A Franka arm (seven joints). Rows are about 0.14 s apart.
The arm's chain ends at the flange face. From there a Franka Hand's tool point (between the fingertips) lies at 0.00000 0.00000 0.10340 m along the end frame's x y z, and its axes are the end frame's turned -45 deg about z.
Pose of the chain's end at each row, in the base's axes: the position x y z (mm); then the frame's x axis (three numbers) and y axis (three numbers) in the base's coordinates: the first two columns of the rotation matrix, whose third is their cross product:
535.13, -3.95, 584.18, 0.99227, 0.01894, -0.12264, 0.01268, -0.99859, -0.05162
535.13, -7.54, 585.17, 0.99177, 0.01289, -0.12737, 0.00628, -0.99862, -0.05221
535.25, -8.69, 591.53, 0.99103, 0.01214, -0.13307, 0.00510, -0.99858, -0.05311
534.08, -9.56, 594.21, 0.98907, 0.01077, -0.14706, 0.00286, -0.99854, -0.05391
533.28, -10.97, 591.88, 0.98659, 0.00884, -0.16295, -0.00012, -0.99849, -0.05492
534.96, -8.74, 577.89, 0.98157, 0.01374, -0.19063, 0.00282, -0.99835, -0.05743
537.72, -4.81, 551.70, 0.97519, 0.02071, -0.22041, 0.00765, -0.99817, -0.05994
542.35, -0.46, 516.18, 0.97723, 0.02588, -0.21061, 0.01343, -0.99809, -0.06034
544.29, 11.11, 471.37, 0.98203, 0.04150, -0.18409, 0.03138, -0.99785, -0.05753
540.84, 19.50, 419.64, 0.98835, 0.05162, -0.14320, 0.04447, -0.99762, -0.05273
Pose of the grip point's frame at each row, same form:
522.37, 1.19, 481.70, 0.69267, 0.71950, -0.05022, 0.71061, -0.69272, -0.12322
521.91, -2.27, 482.75, 0.69685, 0.71525, -0.05315, 0.70573, -0.69702, -0.12698
521.44, -3.32, 489.20, 0.69716, 0.71469, -0.05654, 0.70437, -0.69752, -0.13165
518.84, -4.09, 492.09, 0.69736, 0.71369, -0.06587, 0.70140, -0.69846, -0.14211
516.41, -5.37, 490.02, 0.69771, 0.71229, -0.07639, 0.69754, -0.69979, -0.15406
515.20, -2.97, 476.56, 0.69208, 0.71566, -0.09419, 0.69607, -0.69622, -0.17540
514.84, 1.06, 451.03, 0.68415, 0.72046, -0.11347, 0.69497, -0.69117, -0.19824
520.45, 5.34, 415.29, 0.68151, 0.72406, -0.10626, 0.70050, -0.68746, -0.19159
525.05, 16.35, 369.91, 0.67221, 0.73493, -0.08949, 0.71659, -0.67624, -0.17085
525.79, 24.23, 317.45, 0.66742, 0.74192, -0.06397, 0.73031, -0.66892, -0.13854

